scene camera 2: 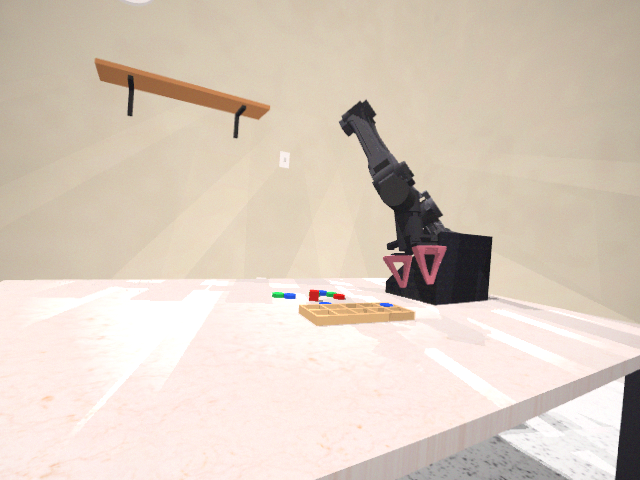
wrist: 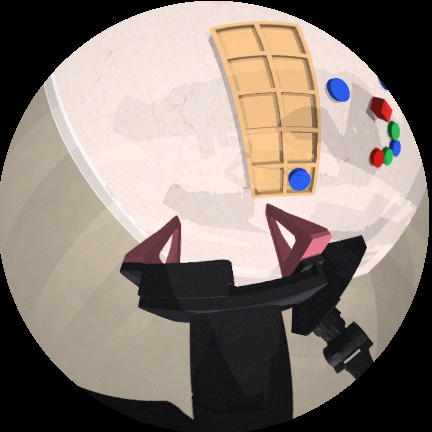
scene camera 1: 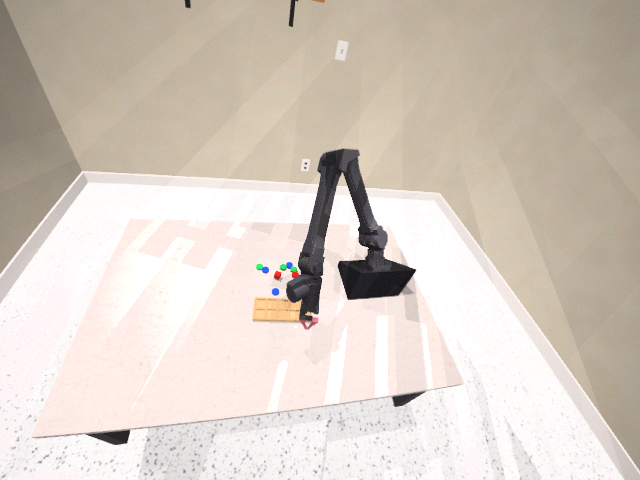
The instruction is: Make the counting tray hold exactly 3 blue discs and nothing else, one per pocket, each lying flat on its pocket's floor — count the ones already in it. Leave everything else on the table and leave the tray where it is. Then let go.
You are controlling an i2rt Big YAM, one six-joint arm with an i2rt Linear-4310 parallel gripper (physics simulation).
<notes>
My gripper [scene camera 2: 415,286] is open, holding nothing. Also in view: a wooden counting tray [scene camera 2: 345,313].
The wooden counting tray shows as well in the wrist view [wrist: 270,71] and in scene camera 1 [scene camera 1: 265,309]. My gripper is seen too in the wrist view [wrist: 222,213].
</notes>
